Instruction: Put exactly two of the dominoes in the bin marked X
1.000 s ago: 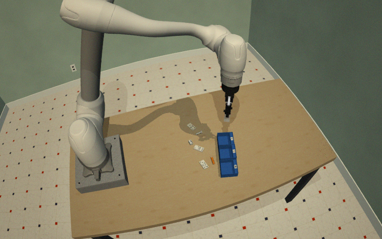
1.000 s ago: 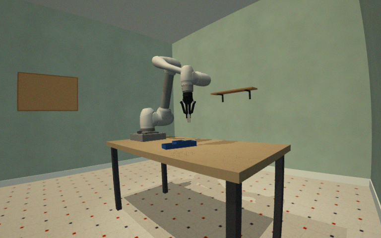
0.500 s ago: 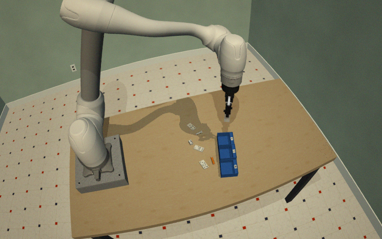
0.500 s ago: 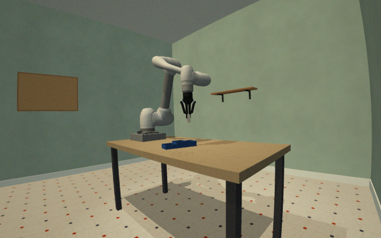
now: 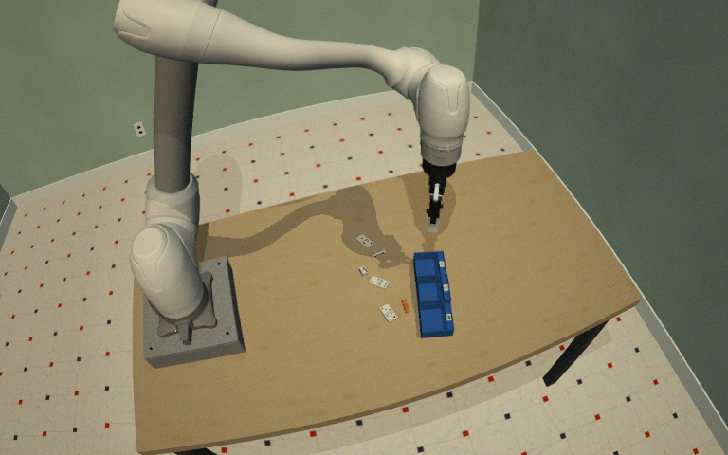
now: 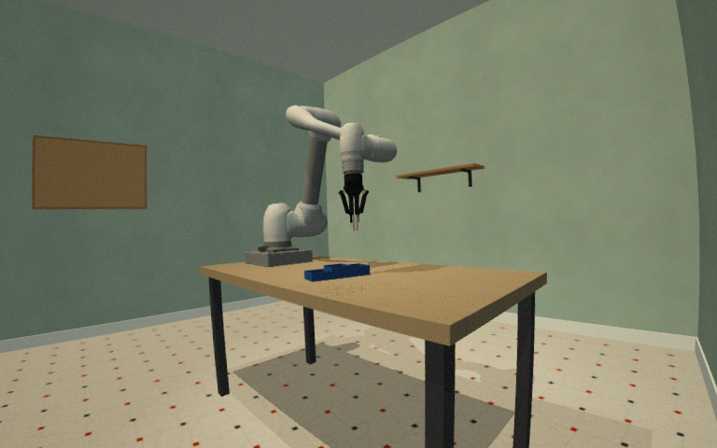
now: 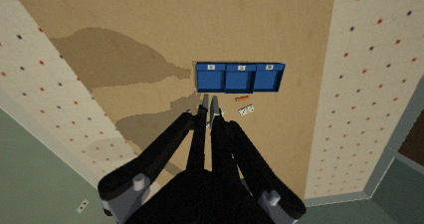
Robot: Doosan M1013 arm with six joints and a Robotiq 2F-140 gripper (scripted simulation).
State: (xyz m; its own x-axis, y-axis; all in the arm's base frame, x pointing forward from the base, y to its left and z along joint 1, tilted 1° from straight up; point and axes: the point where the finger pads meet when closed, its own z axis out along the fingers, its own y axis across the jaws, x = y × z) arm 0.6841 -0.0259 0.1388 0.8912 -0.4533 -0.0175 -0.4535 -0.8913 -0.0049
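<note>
My gripper is now 14 cm past the white domino, 15 cm to the right of it and 21 cm above it. Round my hand: grey screw 10 cm behind, 10 cm to the left, 21 cm below; blue bin 2 cm behind, 9 cm to the right, 19 cm below; orange stick 10 cm behind, 9 cm to the right, 21 cm below.
</note>
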